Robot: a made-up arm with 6 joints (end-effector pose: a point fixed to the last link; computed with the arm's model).
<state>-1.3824 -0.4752 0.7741 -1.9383 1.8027 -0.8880</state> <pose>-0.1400 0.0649 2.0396 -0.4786 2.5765 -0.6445</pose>
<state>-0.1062 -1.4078 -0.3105 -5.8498 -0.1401 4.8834</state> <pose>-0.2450 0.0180 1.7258 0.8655 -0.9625 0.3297</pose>
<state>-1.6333 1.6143 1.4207 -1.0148 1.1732 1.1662</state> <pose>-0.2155 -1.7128 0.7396 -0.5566 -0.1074 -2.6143</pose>
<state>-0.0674 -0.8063 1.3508 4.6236 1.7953 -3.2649</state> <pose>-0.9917 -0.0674 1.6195 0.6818 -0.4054 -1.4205</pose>
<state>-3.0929 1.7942 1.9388 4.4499 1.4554 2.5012</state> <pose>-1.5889 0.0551 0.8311 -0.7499 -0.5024 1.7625</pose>
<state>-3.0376 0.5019 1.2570 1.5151 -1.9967 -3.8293</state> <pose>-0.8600 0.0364 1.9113 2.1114 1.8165 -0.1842</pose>
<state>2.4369 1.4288 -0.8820 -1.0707 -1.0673 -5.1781</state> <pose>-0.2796 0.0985 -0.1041 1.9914 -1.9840 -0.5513</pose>
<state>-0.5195 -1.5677 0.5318 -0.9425 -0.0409 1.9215</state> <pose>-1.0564 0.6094 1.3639 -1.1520 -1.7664 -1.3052</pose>
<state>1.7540 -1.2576 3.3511 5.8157 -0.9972 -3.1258</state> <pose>0.0236 -0.4142 -0.1275 0.4641 0.3051 -1.7975</pose>
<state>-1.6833 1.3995 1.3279 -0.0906 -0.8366 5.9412</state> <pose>-0.1835 -1.7070 0.8187 1.0774 0.3440 -1.6462</pose>
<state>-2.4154 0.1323 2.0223 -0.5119 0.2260 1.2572</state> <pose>0.2631 0.2539 2.1079 2.2710 0.4289 1.6517</pose>
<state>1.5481 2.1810 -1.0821 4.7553 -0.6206 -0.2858</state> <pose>-0.0881 -0.3465 0.1324 -0.7975 1.3095 -1.9404</pose>
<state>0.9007 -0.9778 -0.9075 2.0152 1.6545 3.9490</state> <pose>0.1791 0.4260 1.2342 -0.2437 1.0168 2.1912</pose>
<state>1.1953 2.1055 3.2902 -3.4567 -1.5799 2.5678</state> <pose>0.2747 0.5802 1.2482 -2.1427 2.0504 -0.8583</pose>
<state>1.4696 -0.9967 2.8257 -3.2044 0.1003 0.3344</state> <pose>-0.1039 -1.0148 0.1509 0.2782 0.6497 -1.5374</pose>
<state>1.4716 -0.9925 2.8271 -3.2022 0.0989 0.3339</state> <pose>-0.1019 -1.0157 0.1548 0.2751 0.6499 -1.5351</pose>
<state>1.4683 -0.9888 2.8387 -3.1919 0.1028 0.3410</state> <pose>-0.1044 -1.0080 0.1522 0.2665 0.6652 -1.5299</pose>
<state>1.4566 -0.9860 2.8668 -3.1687 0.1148 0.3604</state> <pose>-0.1135 -0.9859 0.1397 0.2499 0.7047 -1.5188</pose>
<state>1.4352 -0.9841 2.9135 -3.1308 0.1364 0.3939</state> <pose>-0.1290 -0.9468 0.1170 0.2245 0.7700 -1.4983</pose>
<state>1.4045 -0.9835 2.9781 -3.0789 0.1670 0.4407</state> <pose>-0.1479 -0.8897 0.0863 0.1932 0.8573 -1.4633</pose>
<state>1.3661 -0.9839 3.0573 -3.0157 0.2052 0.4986</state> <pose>-0.1659 -0.8164 0.0522 0.1588 0.9576 -1.4102</pose>
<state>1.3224 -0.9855 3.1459 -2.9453 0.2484 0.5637</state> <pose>-0.1786 -0.7310 0.0194 0.1254 1.0586 -1.3386</pose>
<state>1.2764 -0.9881 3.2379 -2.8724 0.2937 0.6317</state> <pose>-0.1829 -0.6399 -0.0078 0.0955 1.1489 -1.2527</pose>
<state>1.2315 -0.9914 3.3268 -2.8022 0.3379 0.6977</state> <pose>-0.1782 -0.5508 -0.0269 0.0704 1.2199 -1.1610</pose>
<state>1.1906 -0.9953 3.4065 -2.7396 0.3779 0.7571</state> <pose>-0.1667 -0.4708 -0.0379 0.0509 1.2689 -1.0742</pose>
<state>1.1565 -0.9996 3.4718 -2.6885 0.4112 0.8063</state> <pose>-0.1520 -0.4056 -0.0426 0.0365 1.2983 -1.0010</pose>
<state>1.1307 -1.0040 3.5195 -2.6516 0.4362 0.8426</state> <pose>-0.1383 -0.3581 -0.0437 0.0275 1.3133 -0.9477</pose>
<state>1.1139 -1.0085 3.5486 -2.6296 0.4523 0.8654</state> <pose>-0.1286 -0.3285 -0.0438 0.0236 1.3197 -0.9155</pose>
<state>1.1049 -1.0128 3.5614 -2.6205 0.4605 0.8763</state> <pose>-0.1238 -0.3142 -0.0446 0.0238 1.3217 -0.9019</pose>
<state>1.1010 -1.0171 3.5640 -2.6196 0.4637 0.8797</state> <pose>-0.1225 -0.3092 -0.0462 0.0268 1.3219 -0.8997</pose>
